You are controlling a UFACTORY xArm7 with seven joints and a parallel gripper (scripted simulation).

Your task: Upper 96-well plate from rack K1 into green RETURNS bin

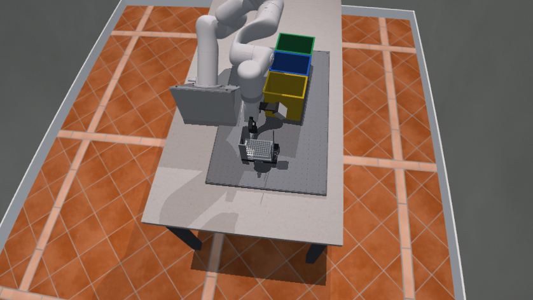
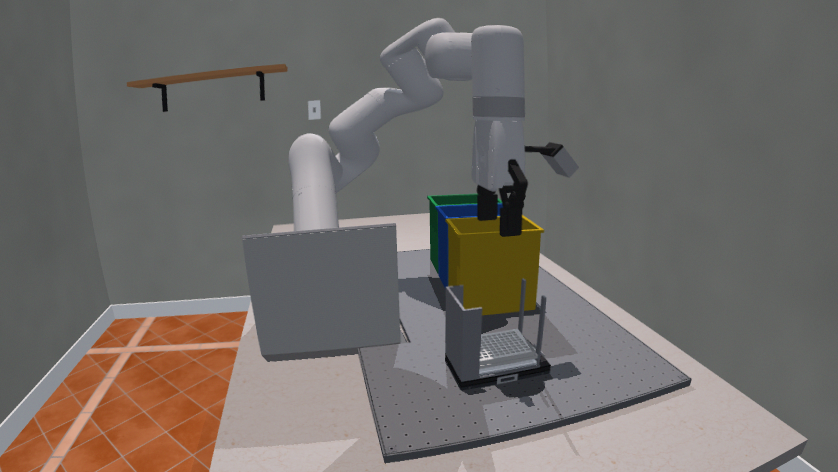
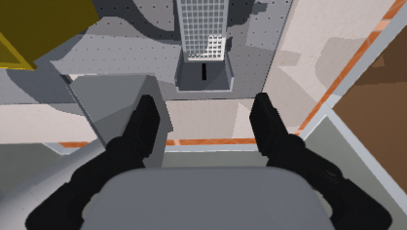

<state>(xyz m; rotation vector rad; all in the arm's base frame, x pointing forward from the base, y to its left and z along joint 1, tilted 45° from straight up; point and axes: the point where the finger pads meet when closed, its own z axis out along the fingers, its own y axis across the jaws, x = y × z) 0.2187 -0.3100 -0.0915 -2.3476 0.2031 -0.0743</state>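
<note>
My gripper is now 230 mm above the 96-well plate. Also, from my hand: yellow bin 130 mm ahead, 250 mm to the left, 170 mm below; then blue bin 150 mm ahead, 380 mm to the left, 170 mm below; then green bin 180 mm ahead, 500 mm to the left, 170 mm below.
</note>
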